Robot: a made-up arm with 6 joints. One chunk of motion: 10 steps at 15 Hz.
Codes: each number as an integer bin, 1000 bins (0 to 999) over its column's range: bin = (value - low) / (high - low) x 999, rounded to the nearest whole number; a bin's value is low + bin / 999 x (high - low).
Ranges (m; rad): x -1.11..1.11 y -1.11..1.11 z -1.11..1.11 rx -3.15..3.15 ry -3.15..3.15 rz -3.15..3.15
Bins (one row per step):
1: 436 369 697 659 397 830
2: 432 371 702 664 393 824
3: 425 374 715 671 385 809
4: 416 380 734 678 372 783
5: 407 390 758 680 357 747
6: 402 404 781 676 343 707
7: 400 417 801 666 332 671
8: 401 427 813 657 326 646
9: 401 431 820 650 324 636
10: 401 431 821 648 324 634
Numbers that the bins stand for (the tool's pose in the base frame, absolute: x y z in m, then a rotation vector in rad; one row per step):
1: -0.1411 -0.2900 0.4389 1.0059 -0.6464 2.0842
2: -0.1500 -0.2856 0.4500 1.0374 -0.6716 2.0464
3: -0.1656 -0.2789 0.4789 1.0815 -0.7221 1.9518
4: -0.1856 -0.2656 0.5211 1.1257 -0.8041 1.7878
5: -0.2056 -0.2433 0.5744 1.1383 -0.8986 1.5608
6: -0.2167 -0.2122 0.6256 1.1131 -0.9869 1.3086
7: -0.2211 -0.1833 0.6700 1.0500 -1.0563 1.0815
8: -0.2189 -0.1611 0.6967 0.9932 -1.0941 0.9239
9: -0.2189 -0.1522 0.7122 0.9491 -1.1068 0.8608
10: -0.2189 -0.1522 0.7144 0.9365 -1.1068 0.8482

